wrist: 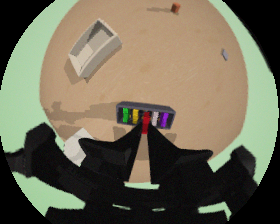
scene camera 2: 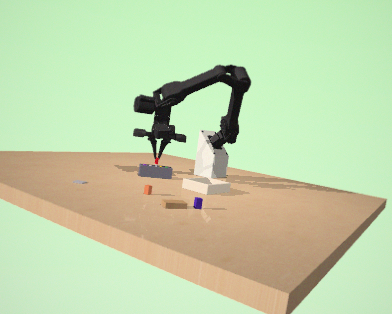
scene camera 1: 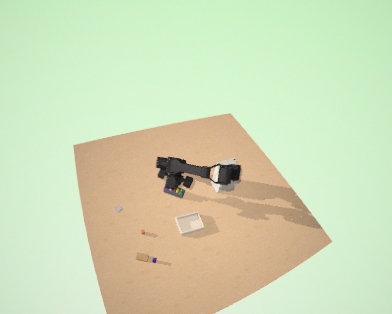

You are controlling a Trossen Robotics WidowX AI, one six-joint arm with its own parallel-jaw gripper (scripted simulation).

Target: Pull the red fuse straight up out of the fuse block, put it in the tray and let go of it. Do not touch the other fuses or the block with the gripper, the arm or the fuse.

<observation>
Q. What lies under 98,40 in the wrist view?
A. A white tray.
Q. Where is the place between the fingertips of my gripper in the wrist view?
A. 145,125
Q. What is my gripper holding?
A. A red fuse.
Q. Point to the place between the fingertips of my gripper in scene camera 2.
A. At 156,159
</observation>
